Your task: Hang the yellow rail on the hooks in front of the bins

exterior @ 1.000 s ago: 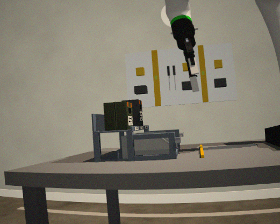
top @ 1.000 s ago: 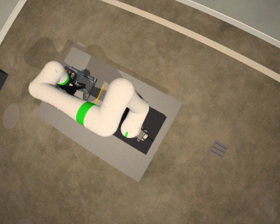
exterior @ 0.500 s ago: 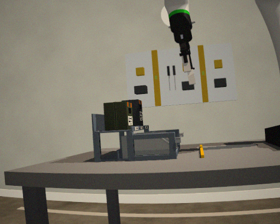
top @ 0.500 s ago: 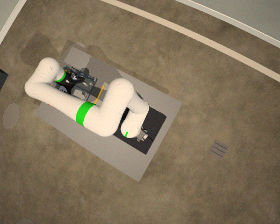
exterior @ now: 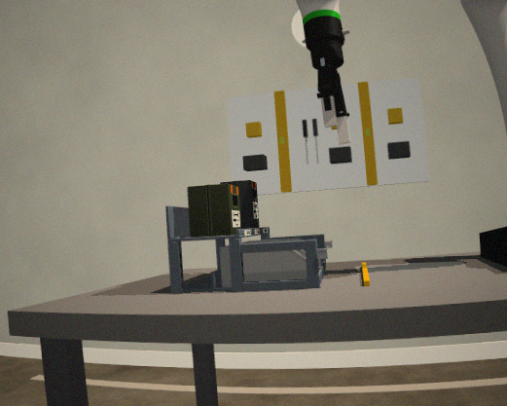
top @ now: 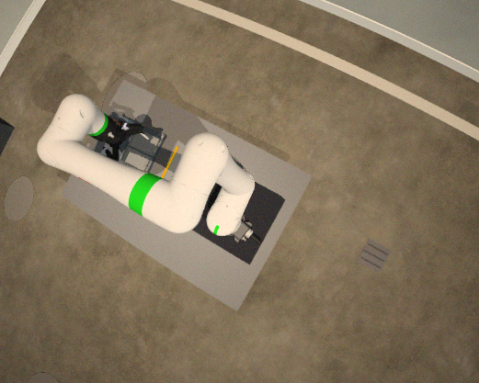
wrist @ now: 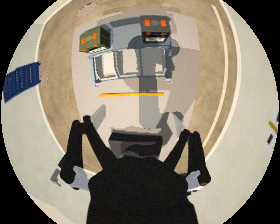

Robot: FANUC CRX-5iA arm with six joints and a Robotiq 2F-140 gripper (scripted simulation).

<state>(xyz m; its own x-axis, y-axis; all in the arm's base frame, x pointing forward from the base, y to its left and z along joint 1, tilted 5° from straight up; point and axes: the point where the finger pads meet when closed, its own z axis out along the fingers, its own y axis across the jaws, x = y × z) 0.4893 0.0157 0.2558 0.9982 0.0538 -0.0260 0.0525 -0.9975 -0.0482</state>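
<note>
Now: hand 31 cm above the yellow rail, 7 cm to the right of it and 5 cm past it. From my hand the other things lie so: dark green case: 23 cm to the left, 20 cm ahead, 16 cm below.
</note>
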